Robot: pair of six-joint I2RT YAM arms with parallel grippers.
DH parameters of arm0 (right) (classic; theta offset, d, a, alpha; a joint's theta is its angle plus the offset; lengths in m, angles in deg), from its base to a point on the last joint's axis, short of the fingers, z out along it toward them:
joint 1: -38.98 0.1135 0.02 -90
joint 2: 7.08 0 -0.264 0
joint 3: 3.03 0 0.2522 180
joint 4: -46.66 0 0.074 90
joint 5: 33.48 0 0 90
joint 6: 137.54 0.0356 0 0
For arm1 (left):
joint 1: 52.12 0.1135 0.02 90
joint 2: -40.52 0 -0.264 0
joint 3: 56.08 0 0.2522 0
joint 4: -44.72 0 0.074 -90
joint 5: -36.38 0 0 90
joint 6: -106.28 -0.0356 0 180
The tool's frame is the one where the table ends.
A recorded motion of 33 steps. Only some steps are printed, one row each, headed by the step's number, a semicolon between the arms.
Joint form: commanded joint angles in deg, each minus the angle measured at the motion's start. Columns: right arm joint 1, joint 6, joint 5, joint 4, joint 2, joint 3; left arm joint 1, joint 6, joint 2, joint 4, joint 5, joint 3.
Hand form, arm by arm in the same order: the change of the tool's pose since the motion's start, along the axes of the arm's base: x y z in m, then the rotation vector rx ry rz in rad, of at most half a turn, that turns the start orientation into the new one. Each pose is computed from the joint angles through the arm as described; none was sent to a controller.
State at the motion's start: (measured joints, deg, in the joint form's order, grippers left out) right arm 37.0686 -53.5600 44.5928 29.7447 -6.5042 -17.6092; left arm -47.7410 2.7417 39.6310 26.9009 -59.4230 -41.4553
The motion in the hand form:
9: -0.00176 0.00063 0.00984 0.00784 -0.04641 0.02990; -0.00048 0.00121 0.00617 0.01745 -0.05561 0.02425
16: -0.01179 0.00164 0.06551 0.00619 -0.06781 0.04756; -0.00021 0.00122 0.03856 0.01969 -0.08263 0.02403
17: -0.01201 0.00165 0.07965 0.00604 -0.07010 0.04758; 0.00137 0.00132 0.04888 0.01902 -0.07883 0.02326
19: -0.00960 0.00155 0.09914 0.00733 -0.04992 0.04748; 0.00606 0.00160 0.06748 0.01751 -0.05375 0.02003
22: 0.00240 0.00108 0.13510 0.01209 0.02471 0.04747; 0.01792 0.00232 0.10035 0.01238 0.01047 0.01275
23: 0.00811 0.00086 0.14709 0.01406 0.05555 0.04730; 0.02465 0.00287 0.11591 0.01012 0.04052 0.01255
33: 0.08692 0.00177 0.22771 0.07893 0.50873 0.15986; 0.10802 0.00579 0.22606 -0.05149 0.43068 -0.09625
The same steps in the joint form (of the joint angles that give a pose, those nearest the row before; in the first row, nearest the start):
9: -0.37 0.50 -2.10 1.26 -0.38 -1.11; 0.28 -0.70 0.59 2.54 1.14 0.07
16: -0.37 0.46 -3.10 -5.03 4.44 -13.44; 0.28 -0.72 -4.92 3.13 1.12 6.54
17: -0.37 0.46 -3.10 -5.68 6.78 -16.57; 0.28 -0.70 -7.41 3.06 1.07 8.87
19: -0.37 0.46 -3.10 -7.34 11.10 -21.40; 0.29 -0.72 -12.44 1.94 0.90 13.57
22: -0.37 0.46 -3.13 -11.89 20.85 -31.41; 0.28 -0.72 -21.33 -1.97 0.50 22.69
23: -0.37 0.46 -3.12 -13.81 24.33 -35.04; 0.28 -0.72 -25.35 -4.15 0.50 27.17
33: -0.37 0.44 -10.01 -43.02 58.01 -71.78; 0.28 -0.70 -60.39 -35.47 -5.79 70.91

